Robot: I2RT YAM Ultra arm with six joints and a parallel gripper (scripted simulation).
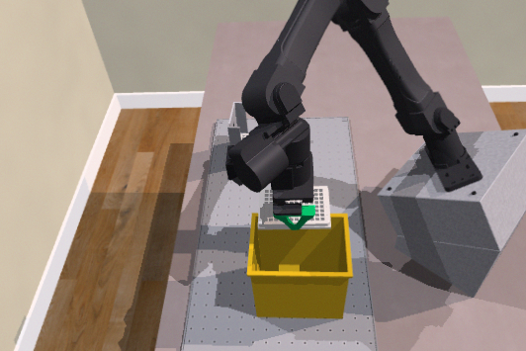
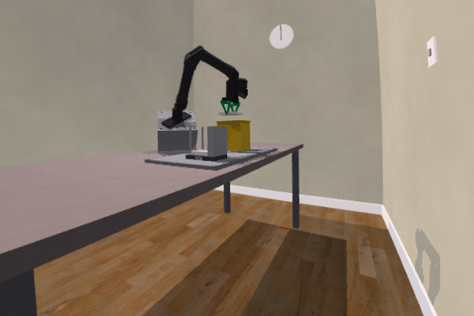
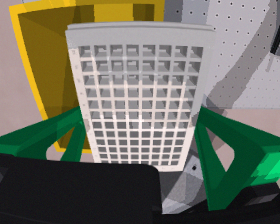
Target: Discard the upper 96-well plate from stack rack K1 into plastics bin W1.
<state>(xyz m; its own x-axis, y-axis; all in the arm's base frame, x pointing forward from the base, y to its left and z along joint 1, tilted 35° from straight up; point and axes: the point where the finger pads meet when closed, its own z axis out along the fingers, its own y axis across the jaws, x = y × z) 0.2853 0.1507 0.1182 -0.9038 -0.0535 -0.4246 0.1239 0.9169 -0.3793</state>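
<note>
Right now the yellow plastics bin W1 is 140 mm below my hand and 50 mm to the left of it. The rest, counted from my hand: rack wall: 360 mm to the right, 150 mm below, 100 mm ahead.
</note>
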